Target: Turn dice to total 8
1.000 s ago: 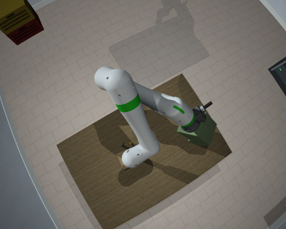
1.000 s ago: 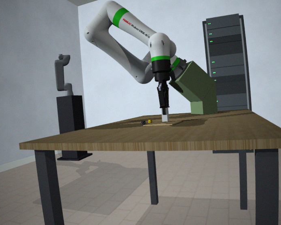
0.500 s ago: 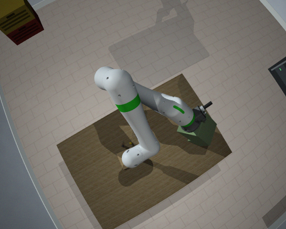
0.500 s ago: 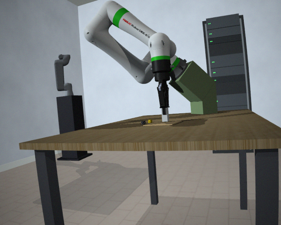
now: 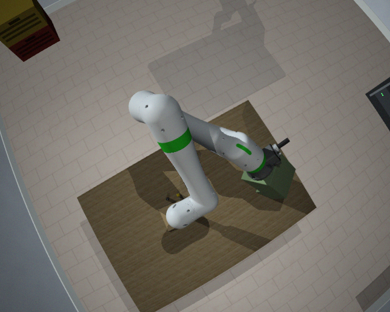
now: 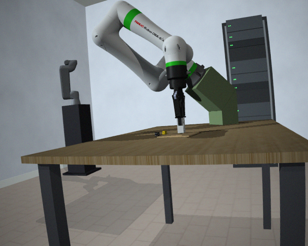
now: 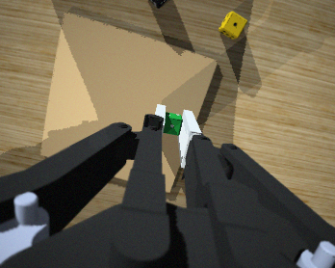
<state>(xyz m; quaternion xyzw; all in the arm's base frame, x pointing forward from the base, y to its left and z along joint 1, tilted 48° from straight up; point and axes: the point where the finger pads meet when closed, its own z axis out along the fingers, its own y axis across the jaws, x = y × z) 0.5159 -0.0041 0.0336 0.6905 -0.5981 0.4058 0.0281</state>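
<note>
Now: hand 3 cm above the green die. Round my hand: tan mat 5 cm ahead, 4 cm below; then yellow die 9 cm to the right, 4 cm behind, 3 cm below; then black die 11 cm to the right, 3 cm below, 3 cm ahead.
</note>
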